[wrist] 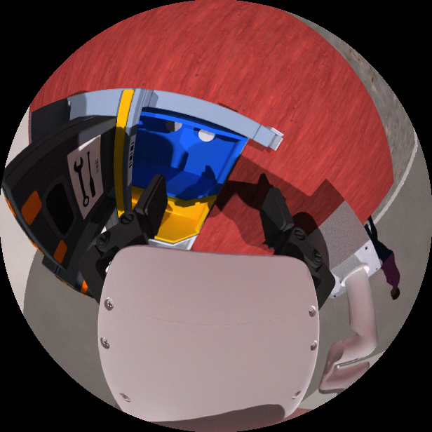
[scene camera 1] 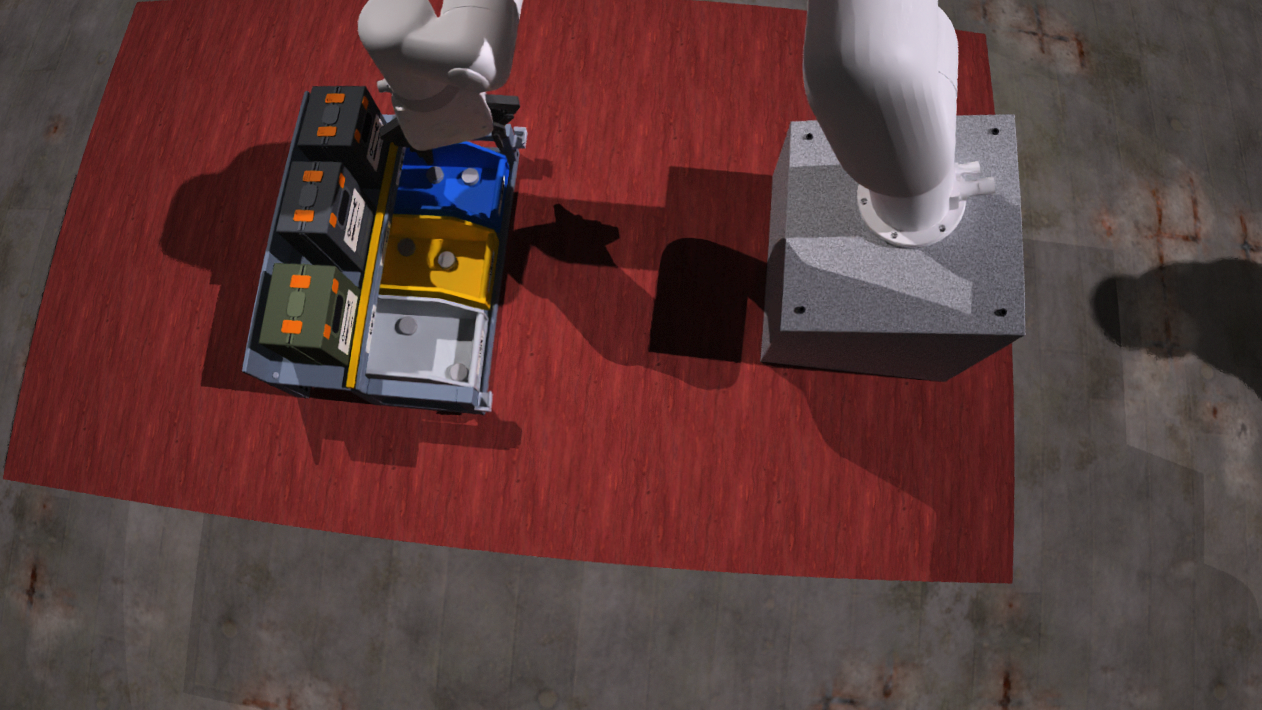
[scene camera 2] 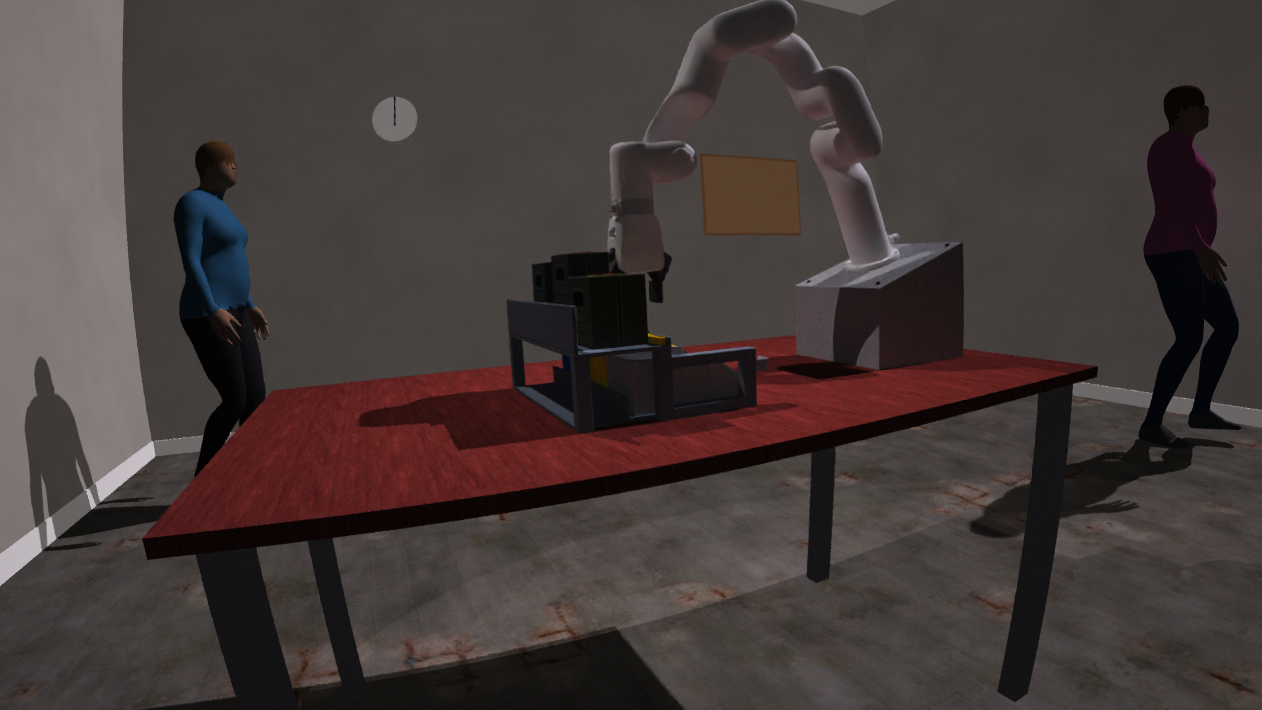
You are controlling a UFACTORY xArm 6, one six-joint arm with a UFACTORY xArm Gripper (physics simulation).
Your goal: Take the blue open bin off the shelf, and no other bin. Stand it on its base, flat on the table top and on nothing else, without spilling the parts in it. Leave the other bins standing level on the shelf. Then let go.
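Places are measured from the arm's base along level axes (x ahead, y left, z up), in millimetres.
Where they show: gripper, between the fingertips: (scene camera 1: 464, 146); arm's base, origin of its link: (scene camera 1: 911, 197) (scene camera 2: 872, 262).
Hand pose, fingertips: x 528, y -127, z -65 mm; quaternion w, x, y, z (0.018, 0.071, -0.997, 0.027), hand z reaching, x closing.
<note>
Things, the pixels of their top centre, and the offset from my fingertips. Level surfaces: height alone.
- blue open bin, centre of its top: (scene camera 1: 433, 173) 54 mm ahead, 6 mm left, 56 mm down
- yellow bin, centre of its top: (scene camera 1: 419, 251) 68 mm ahead, 117 mm left, 56 mm down
- white bin, centre of its top: (scene camera 1: 406, 335) (scene camera 2: 672, 351) 83 mm ahead, 228 mm left, 56 mm down
- green case, centre of its top: (scene camera 1: 295, 303) (scene camera 2: 604, 273) 181 mm ahead, 216 mm left, 62 mm up
- yellow strip, centre of its top: (scene camera 1: 373, 241) 120 mm ahead, 110 mm left, 25 mm down
- red table, height of its surface: 137 mm down
The blue open bin (scene camera 1: 428, 204) (wrist: 200, 155) sits in the lower tier of the grey shelf (scene camera 1: 414, 391) (scene camera 2: 582, 392) (wrist: 215, 117), at the far end from the white bin, with two round grey parts visible inside. The yellow bin (scene camera 1: 419, 278) (wrist: 185, 220) stands beside it, then the white bin (scene camera 1: 423, 348) (wrist: 172, 244). My gripper (scene camera 1: 450, 130) (wrist: 216, 192) is open and empty above the bins. In the wrist view, one finger shows near the case row and the other over the table side of the bins. The arm hides part of the blue bin's far side in scene camera 1.
Two black cases (scene camera 1: 330, 119) (scene camera 1: 308, 201) and a green case (scene camera 1: 300, 309) stand on the shelf's raised tier behind a yellow strip (scene camera 1: 370, 282). The red table (scene camera 1: 617, 494) (scene camera 2: 397, 476) extends around the shelf. The arm's grey base block (scene camera 1: 882, 309) (scene camera 2: 838, 326) stands to the right.
</note>
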